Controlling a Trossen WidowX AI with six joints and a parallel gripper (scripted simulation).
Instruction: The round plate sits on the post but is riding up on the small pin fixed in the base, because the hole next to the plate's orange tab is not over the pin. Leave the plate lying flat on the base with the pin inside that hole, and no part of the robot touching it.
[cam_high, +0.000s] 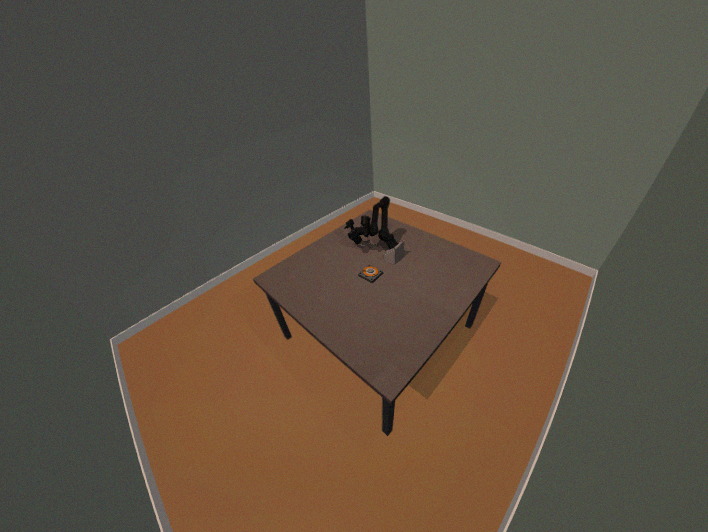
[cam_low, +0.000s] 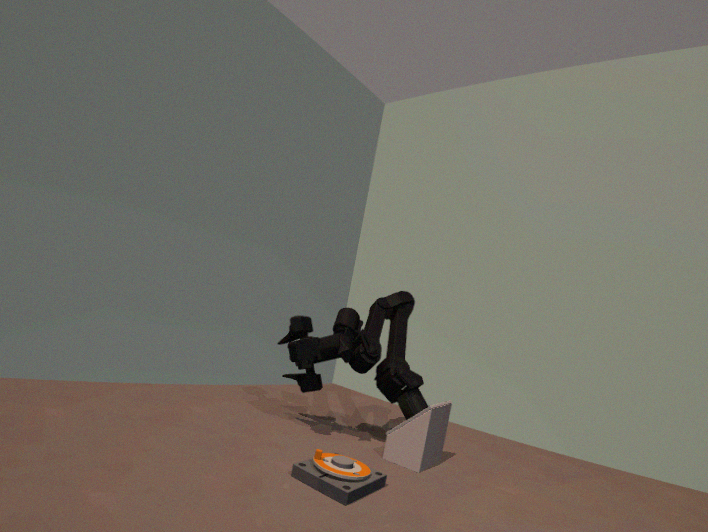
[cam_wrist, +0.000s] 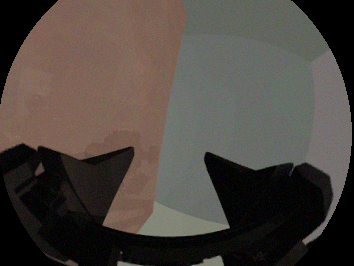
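Right now my gripper tip is 11 cm short of the grey square base, 34 cm to the right of it and 13 cm above it.
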